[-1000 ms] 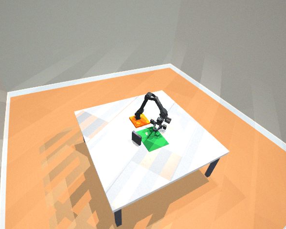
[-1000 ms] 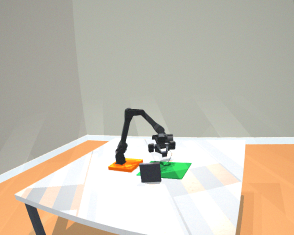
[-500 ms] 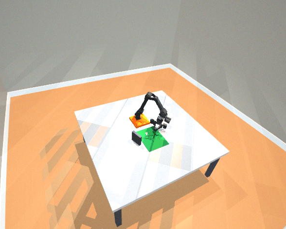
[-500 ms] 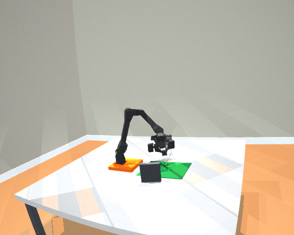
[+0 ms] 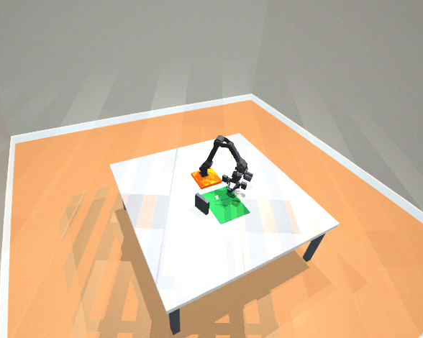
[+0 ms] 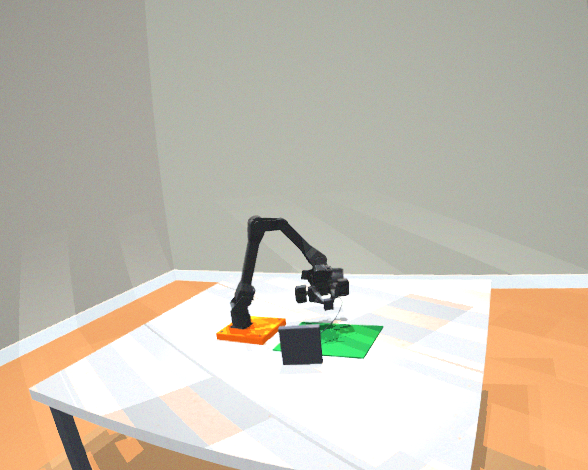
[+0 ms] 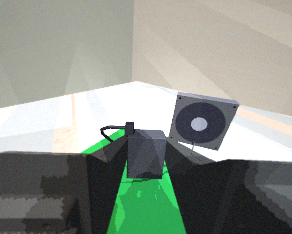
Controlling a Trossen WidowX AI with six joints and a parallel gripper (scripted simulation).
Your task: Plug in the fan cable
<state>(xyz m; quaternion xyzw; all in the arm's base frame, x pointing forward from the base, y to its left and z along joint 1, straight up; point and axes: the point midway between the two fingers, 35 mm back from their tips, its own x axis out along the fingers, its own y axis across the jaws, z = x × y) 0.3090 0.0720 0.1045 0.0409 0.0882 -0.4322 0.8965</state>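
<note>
Now: gripper tip 130 mm above the green board and 30 mm to the left of it. Round my gripper tip: pale header (120 mm below, 70 mm behind, 60 mm to the right); then dark grey fan (190 mm to the right, 60 mm below, 10 mm behind); then fan plug (10 mm to the left, 10 mm below).
</note>
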